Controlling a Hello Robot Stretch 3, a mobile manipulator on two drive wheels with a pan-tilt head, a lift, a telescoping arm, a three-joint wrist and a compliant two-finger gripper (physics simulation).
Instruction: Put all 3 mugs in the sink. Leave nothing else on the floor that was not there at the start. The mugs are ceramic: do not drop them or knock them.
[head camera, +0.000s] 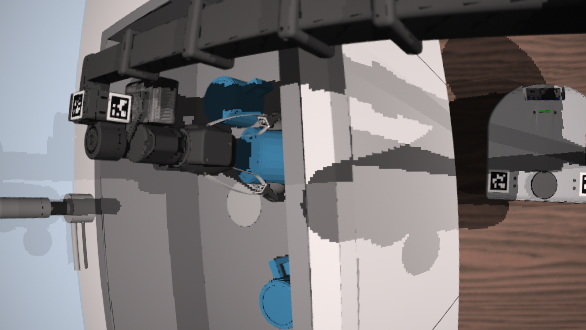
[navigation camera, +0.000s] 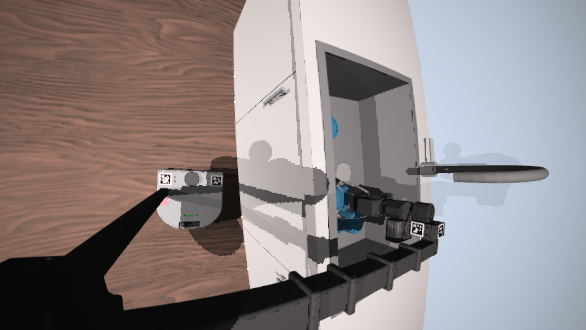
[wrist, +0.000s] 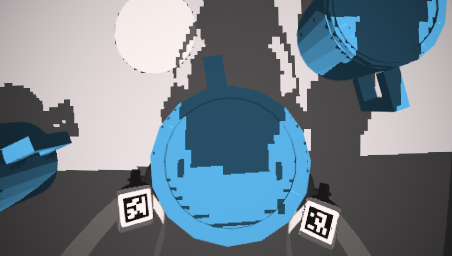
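Where they show: gripper, fingertip midpoint: (head camera: 282, 157) (wrist: 229, 180); robot's base at its link origin: (head camera: 542, 183) (navigation camera: 191, 178).
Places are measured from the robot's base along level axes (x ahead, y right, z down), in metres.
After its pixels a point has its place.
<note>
My gripper (head camera: 270, 157) @[x -0.022, y 0.434, z -0.724 m] (navigation camera: 344, 200) (wrist: 229, 180) @[x -0.022, y 0.434, z -0.724 m] is shut on a blue mug (head camera: 265, 155) @[x -0.021, y 0.419, z -0.787 m] (navigation camera: 342, 197) @[x -0.016, y 0.445, z -0.782 m] (wrist: 230, 130) @[x -0.021, y 0.478, z -0.769 m], one finger on each side. This mug is upright and low inside the sink (head camera: 296, 225) (navigation camera: 322, 75) (wrist: 90, 50); whether it touches the sink floor I cannot tell. A second blue mug (head camera: 225, 100) @[x -0.123, y 0.558, z -0.739 m] (navigation camera: 350, 225) @[x -0.132, y 0.535, z -0.743 m] (wrist: 320, 45) @[x -0.090, y 0.548, z -0.709 m] stands in the sink close beside it; a gap shows between them in the wrist view. A third blue mug (head camera: 280, 302) @[x 0.219, y 0.414, z -0.738 m] (navigation camera: 334, 127) @[x 0.227, y 0.439, z -0.738 m] (wrist: 25, 170) @[x 0.179, y 0.417, z -0.703 m] is in the sink on the other side, partly hidden by the front rim in the head view.
A round drain (head camera: 244, 206) (navigation camera: 344, 171) (wrist: 154, 32) lies in the sink floor. A faucet (head camera: 79, 207) @[x 0.086, y 0.725, z -0.947 m] (navigation camera: 495, 173) stands at the back edge. My arm (head camera: 250, 30) @[x -0.090, y 0.211, z -1.078 m] (navigation camera: 370, 275) @[x -0.088, y 0.218, z -1.078 m] reaches over the counter. My base (head camera: 520, 125) @[x -0.151, y 0.070, z -0.160 m] (navigation camera: 172, 207) @[x -0.145, y -0.092, z -0.160 m] is on the wooden floor before the cabinet.
</note>
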